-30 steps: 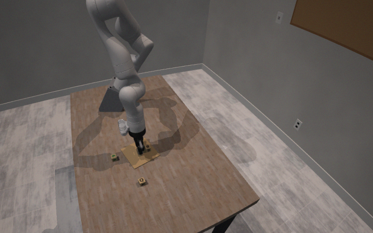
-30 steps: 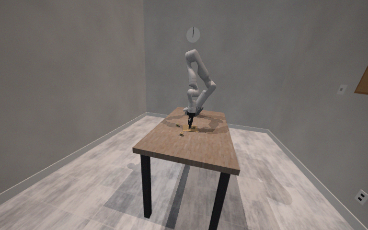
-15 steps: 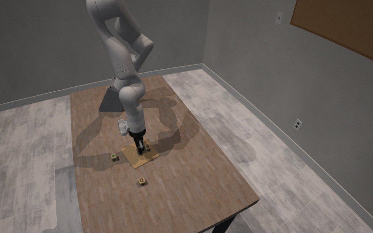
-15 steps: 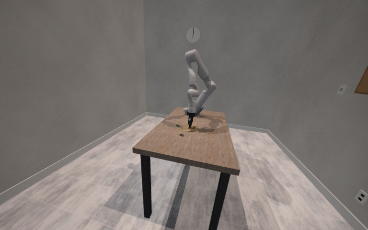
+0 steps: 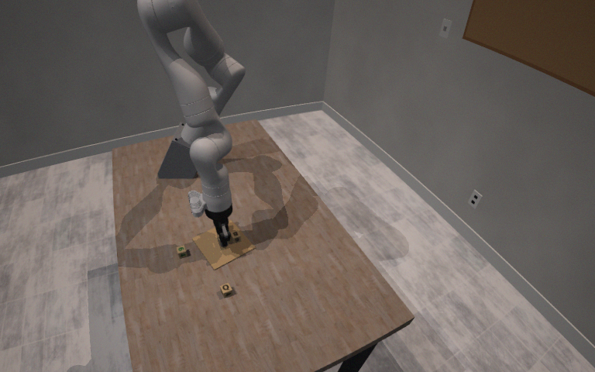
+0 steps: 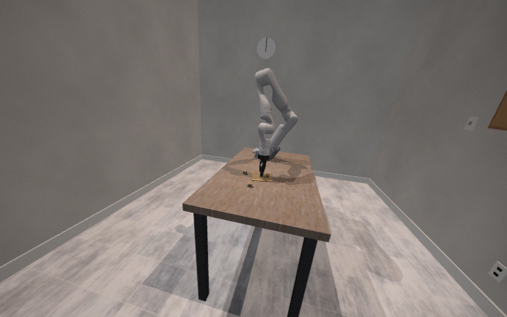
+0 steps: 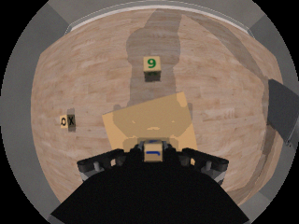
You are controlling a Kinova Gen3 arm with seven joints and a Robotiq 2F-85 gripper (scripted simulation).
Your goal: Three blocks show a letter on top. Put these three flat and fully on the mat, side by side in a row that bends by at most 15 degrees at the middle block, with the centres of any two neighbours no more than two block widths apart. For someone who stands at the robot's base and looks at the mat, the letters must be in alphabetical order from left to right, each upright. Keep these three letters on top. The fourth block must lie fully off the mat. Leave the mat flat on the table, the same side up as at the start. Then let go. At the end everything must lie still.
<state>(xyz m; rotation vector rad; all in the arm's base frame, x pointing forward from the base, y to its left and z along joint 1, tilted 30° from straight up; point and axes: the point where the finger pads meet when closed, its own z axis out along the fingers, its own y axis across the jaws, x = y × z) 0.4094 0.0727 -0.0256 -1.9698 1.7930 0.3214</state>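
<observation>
My gripper is now 30 mm above the tan mat. Round my hand: block: 170 mm ahead, 20 mm to the right, 10 mm below.
</observation>
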